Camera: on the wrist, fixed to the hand. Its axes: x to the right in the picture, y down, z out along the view.
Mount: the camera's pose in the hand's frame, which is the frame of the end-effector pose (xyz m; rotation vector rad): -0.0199 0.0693 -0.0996 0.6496 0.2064 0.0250
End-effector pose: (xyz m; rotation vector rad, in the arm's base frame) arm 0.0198 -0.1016 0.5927 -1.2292 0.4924 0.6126
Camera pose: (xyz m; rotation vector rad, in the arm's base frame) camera -0.0435 -0.1861 0.5296 -0.6671 0.8062 0.3036
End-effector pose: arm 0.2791 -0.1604 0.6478 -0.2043 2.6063 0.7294
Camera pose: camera 0.2439 -0.1531 0.7654 -0.0491 2.8856 -0.1639
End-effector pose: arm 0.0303 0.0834 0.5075 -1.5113 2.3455 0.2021
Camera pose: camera -0.0455 0.0999 0.6029 -1.2115 2.2504 -0.6760
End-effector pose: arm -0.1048 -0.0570 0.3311 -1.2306 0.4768 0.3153
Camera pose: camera -0.1727 -0.1297 0.2589 -0.6238 0.7060 0.0397
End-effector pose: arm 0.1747 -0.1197 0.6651 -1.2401 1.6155 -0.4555
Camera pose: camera 0.0532 -0.1008 0.6634 -0.6949 1.4715 -1.0239
